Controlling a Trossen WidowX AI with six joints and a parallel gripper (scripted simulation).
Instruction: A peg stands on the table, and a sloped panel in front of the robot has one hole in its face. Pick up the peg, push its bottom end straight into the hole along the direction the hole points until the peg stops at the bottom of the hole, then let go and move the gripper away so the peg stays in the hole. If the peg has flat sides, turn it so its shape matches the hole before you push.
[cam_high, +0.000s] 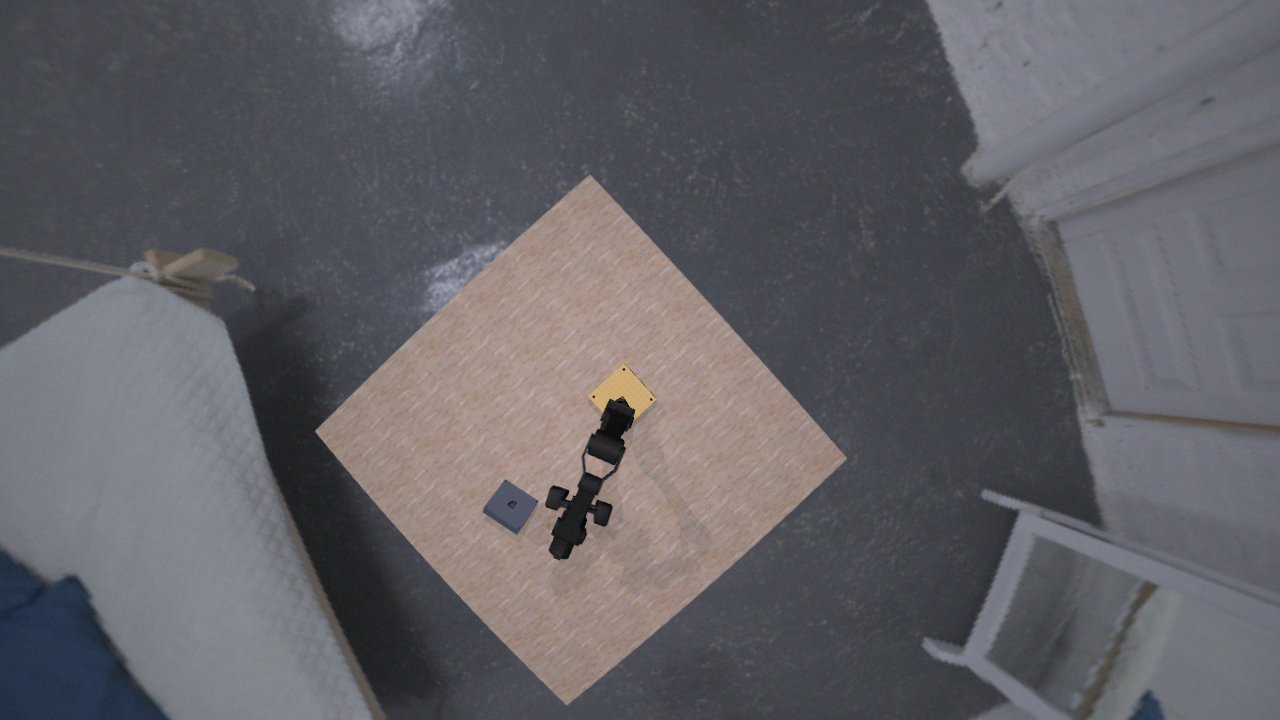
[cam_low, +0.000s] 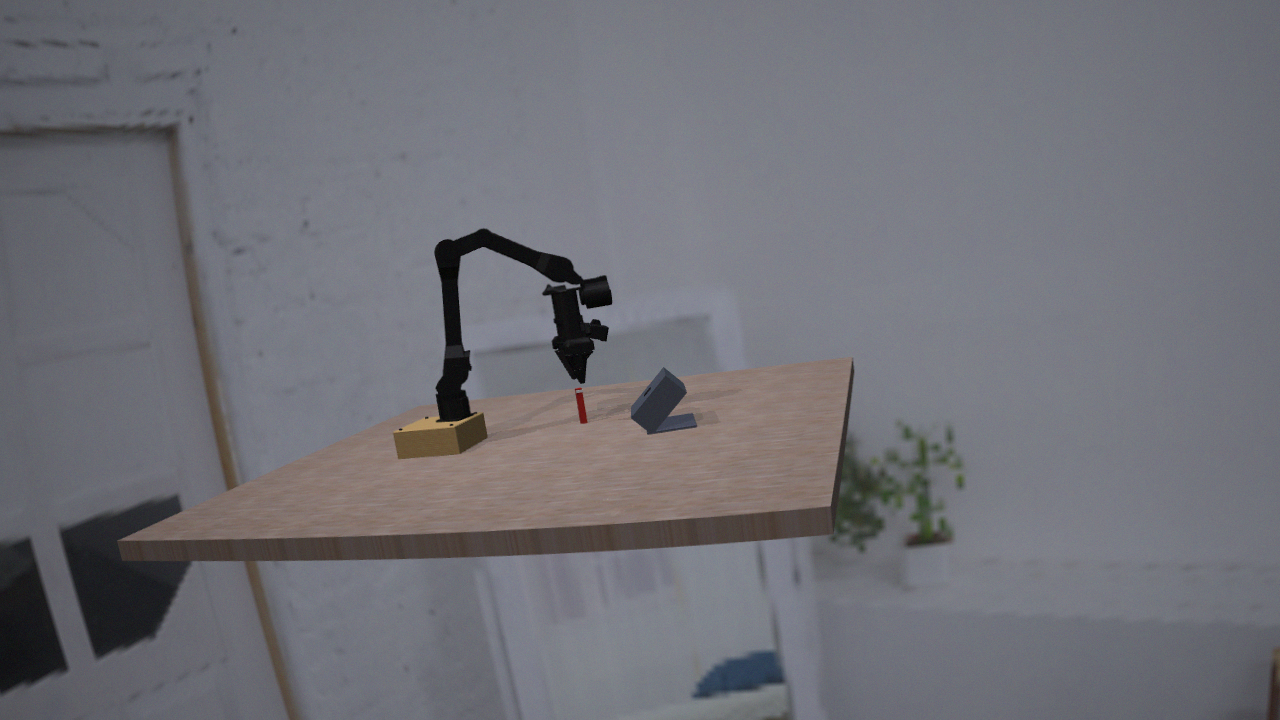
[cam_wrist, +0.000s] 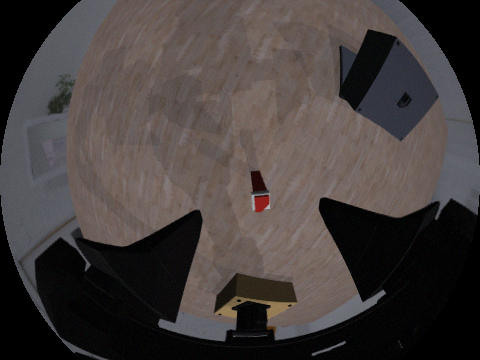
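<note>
Now: the red peg 40 mm below my gripper tip. The rest, counted from my gripper tip: grey sloped panel 230 mm ahead, 80 mm to the right, 40 mm below.
</note>
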